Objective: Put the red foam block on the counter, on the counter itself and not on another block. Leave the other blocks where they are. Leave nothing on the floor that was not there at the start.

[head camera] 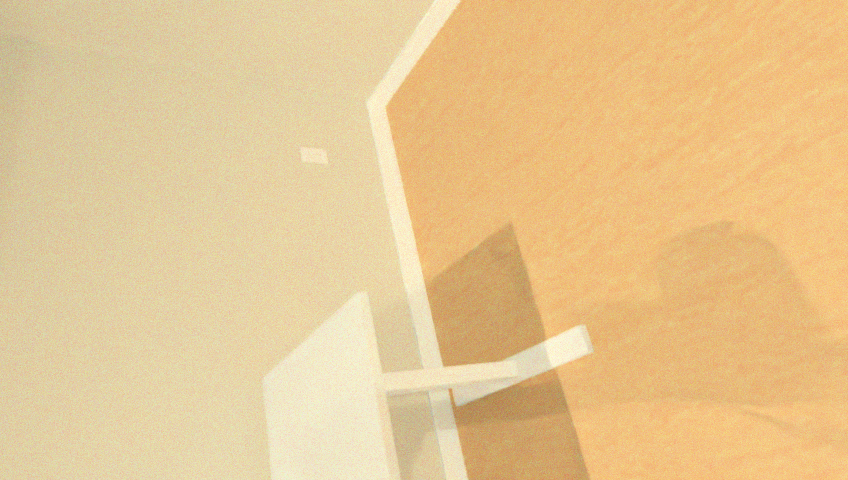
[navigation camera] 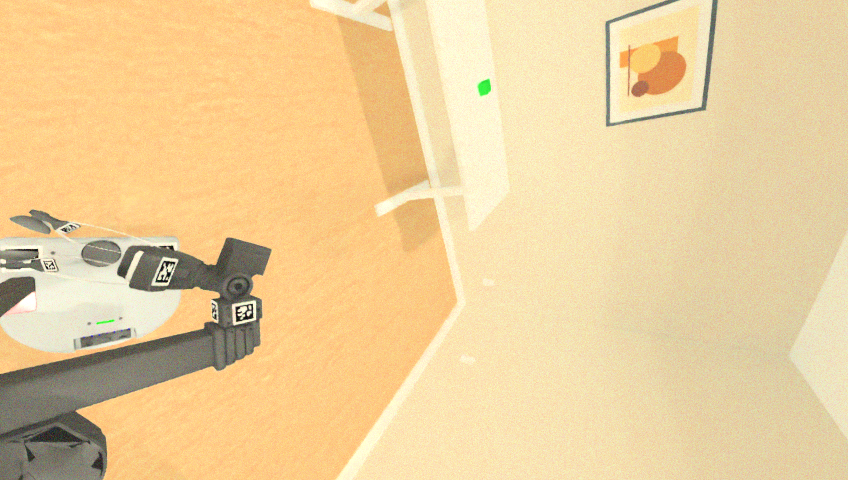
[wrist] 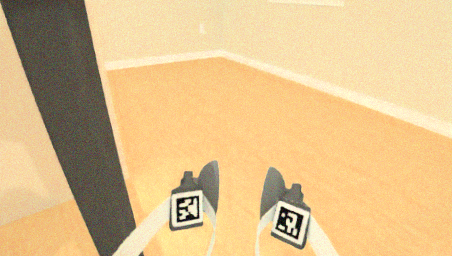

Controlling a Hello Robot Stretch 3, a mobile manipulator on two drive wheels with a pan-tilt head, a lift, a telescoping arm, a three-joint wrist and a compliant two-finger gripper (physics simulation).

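Where they show: gripper, fingertip midpoint: [navigation camera: 4, 234] [wrist: 241, 182]; robot's base at its link origin: [navigation camera: 103, 252].
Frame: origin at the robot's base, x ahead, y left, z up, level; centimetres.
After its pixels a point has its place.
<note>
The red foam block does not show in these views. A white table-like surface [head camera: 324, 392] @[x 34.1, y -141.7, z 72.0 cm] [navigation camera: 467, 148] @[x 49.9, y -115.2, z 72.0 cm] stands against the wall; whether it is the counter I cannot tell. A small green block [navigation camera: 484, 87] @[x 88.2, y -130.0, z 75.6 cm] lies on it in the navigation view. My gripper [wrist: 241, 182] @[x 5.7, y 8.6, z 60.4 cm] [navigation camera: 20, 242] is open, its two fingers apart with bare floor showing between them in the wrist view. In the navigation view it is at the left, over the robot's base and well away from the white surface.
White legs [head camera: 569, 346] [navigation camera: 404, 199] of the table reach out over the wooden floor [head camera: 684, 148] @[x -27.9, y -92.1, z 0.0 cm] [navigation camera: 238, 148] @[x 43.0, y -38.6, z 0.0 cm] [wrist: 300, 135] @[x 75.9, y 106.2, z 0.0 cm]. A framed picture [navigation camera: 660, 65] @[x 95.6, y -169.9, z 158.4 cm] hangs on the wall. A dark post [wrist: 70, 125] stands at the left of the wrist view. My arm [navigation camera: 119, 368] @[x -9.4, y -1.6, z 82.0 cm] crosses the lower left.
</note>
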